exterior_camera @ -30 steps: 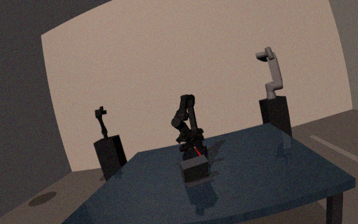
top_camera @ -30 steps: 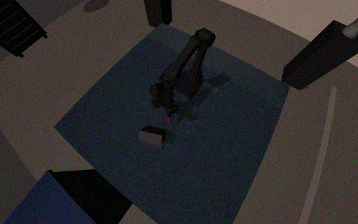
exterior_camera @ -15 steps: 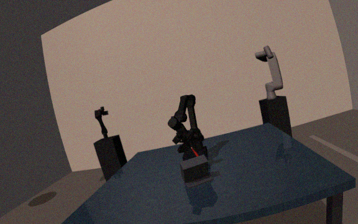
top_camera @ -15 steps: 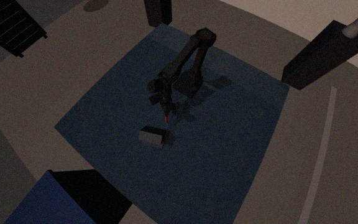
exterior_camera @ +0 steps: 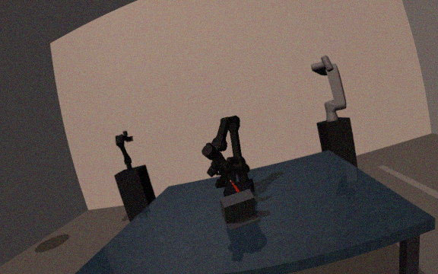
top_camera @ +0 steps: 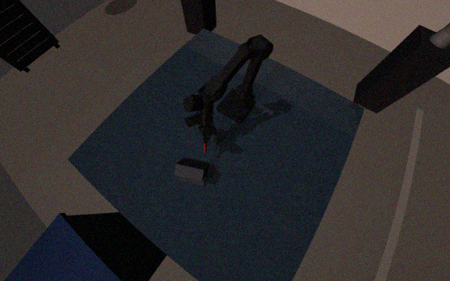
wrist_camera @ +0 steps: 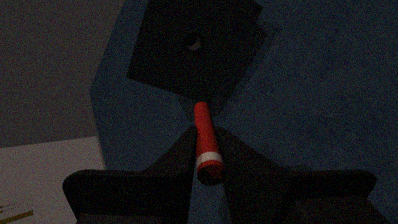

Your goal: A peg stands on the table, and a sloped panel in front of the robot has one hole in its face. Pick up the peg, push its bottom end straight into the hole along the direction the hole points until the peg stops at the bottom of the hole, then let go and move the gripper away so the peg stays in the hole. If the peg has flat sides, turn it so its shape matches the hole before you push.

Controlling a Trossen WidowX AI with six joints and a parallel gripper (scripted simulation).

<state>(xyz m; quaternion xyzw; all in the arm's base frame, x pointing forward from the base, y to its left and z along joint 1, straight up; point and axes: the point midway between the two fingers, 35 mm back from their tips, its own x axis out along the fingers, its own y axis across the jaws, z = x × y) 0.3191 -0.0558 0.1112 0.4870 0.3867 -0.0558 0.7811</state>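
Right now the sloped panel is 120 mm ahead of my gripper tip and 60 mm below it. From my gripper tip the other things lie so: peg 10 mm behind, 10 mm above.
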